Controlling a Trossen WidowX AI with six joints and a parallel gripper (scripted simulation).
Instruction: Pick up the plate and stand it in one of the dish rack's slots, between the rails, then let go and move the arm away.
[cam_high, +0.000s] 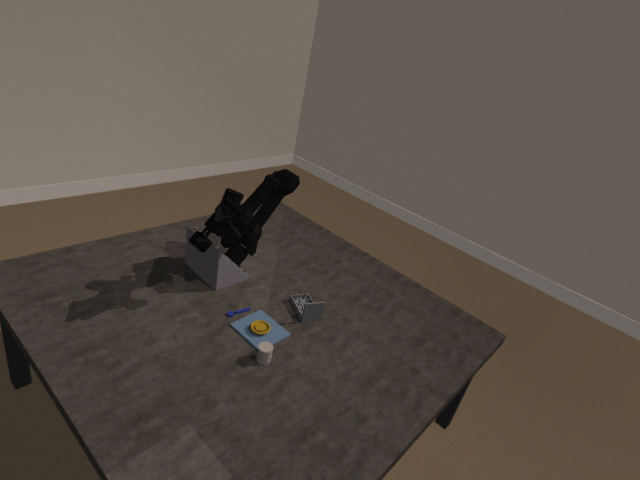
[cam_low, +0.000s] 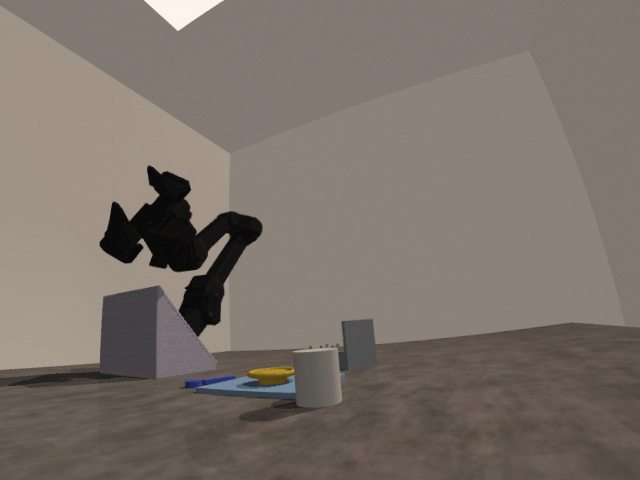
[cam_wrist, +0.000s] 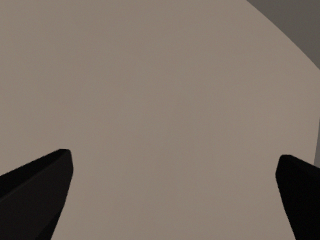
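My gripper tip is now 180 mm short of the yellow plate, 110 mm to the right of it and 290 mm above it. From my gripper tip the other things lie so: white cup: 280 mm ahead, 50 mm to the left, 280 mm below; then light blue mat: 170 mm ahead, 120 mm to the left, 300 mm below; then blue spoon: 60 mm ahead, 100 mm to the left, 300 mm below.
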